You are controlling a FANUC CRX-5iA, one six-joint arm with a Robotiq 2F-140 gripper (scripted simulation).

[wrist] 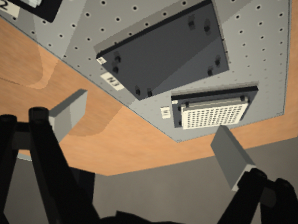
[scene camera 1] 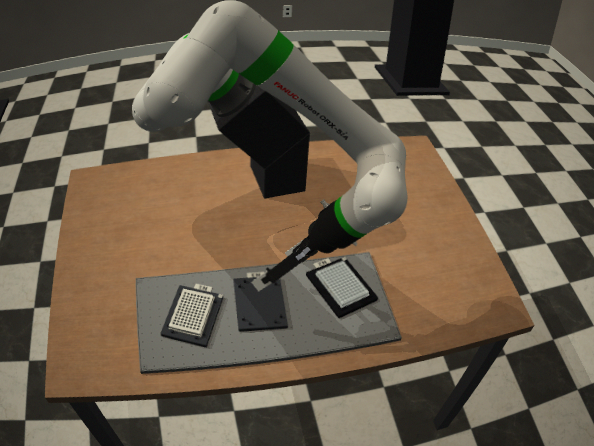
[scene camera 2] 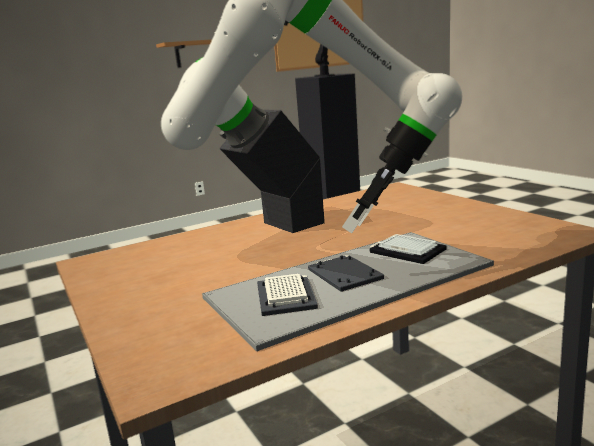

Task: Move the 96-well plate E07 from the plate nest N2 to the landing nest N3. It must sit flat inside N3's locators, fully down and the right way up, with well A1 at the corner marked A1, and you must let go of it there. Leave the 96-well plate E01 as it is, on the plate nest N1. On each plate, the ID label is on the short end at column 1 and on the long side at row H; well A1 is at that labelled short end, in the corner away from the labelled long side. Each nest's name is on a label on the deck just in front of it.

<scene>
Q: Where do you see a plate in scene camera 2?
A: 405, 244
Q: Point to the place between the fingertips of the gripper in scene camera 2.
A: At 351, 226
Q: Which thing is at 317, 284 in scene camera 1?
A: A plate nest N2.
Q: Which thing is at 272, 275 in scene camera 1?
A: The gripper.
</scene>
